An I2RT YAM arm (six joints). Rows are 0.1 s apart.
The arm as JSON. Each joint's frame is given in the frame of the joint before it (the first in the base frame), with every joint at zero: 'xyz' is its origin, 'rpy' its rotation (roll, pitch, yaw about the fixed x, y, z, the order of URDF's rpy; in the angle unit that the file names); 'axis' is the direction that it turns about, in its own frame. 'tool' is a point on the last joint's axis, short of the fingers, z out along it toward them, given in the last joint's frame.
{
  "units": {
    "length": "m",
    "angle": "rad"
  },
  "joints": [
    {
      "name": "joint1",
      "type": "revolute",
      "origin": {
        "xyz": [
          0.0,
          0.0,
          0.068
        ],
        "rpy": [
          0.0,
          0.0,
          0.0
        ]
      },
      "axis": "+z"
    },
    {
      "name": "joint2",
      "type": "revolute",
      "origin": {
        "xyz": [
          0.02,
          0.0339,
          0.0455
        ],
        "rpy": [
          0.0,
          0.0,
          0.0
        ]
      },
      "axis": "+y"
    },
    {
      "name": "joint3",
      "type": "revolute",
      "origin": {
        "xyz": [
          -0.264,
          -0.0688,
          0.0
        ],
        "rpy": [
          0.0,
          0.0,
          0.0
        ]
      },
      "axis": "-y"
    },
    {
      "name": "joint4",
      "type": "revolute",
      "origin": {
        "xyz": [
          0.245,
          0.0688,
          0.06
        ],
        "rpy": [
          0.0,
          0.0,
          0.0
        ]
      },
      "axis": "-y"
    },
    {
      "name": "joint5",
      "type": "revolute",
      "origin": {
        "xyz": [
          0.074,
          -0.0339,
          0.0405
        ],
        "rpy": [
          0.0,
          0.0,
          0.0
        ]
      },
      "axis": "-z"
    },
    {
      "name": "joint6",
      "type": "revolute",
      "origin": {
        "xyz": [
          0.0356,
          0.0,
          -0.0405
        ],
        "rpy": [
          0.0,
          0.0,
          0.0
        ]
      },
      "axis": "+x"
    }
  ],
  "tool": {
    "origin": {
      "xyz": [
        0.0,
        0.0,
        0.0
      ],
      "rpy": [
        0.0,
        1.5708,
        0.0
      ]
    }
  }
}
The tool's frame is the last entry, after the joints.
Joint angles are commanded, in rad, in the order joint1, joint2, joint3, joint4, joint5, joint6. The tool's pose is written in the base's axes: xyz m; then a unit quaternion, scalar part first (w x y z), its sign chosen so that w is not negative. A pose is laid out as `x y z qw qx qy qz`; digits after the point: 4 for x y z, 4 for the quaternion.
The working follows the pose.
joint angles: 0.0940, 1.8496, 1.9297, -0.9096, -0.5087, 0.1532
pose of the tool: 0.3996 0.0551 0.3692 0.3190 -0.0644 0.9044 0.2760
Where each joint sits with the arm in this pose, in the base's axes (m; each line is computed from the numbers above, not from the rounded line before):
joint1: 0.0000 0.0000 0.0680
joint2: 0.0167 0.0356 0.1135
joint3: 0.0955 -0.0260 0.3673
joint4: 0.3274 0.0649 0.4467
joint5: 0.4101 0.0387 0.4195
joint6: 0.3996 0.0551 0.3692
the tool: 0.3996 0.0551 0.3692

